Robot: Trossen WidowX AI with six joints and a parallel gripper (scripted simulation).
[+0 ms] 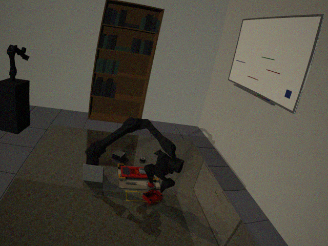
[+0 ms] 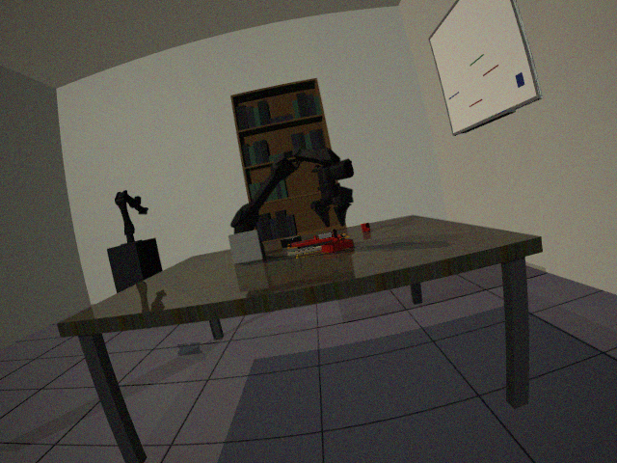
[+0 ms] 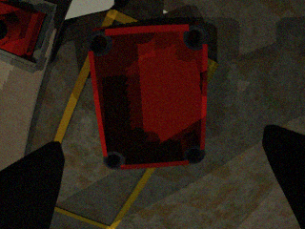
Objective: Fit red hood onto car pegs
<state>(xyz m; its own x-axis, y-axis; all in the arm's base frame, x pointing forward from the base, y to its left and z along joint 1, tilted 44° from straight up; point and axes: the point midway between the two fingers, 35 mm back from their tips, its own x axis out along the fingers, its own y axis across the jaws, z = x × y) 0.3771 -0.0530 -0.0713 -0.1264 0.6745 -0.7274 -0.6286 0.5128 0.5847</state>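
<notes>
The red hood is 7 cm below my gripper tip and 1 cm behind it.
</notes>
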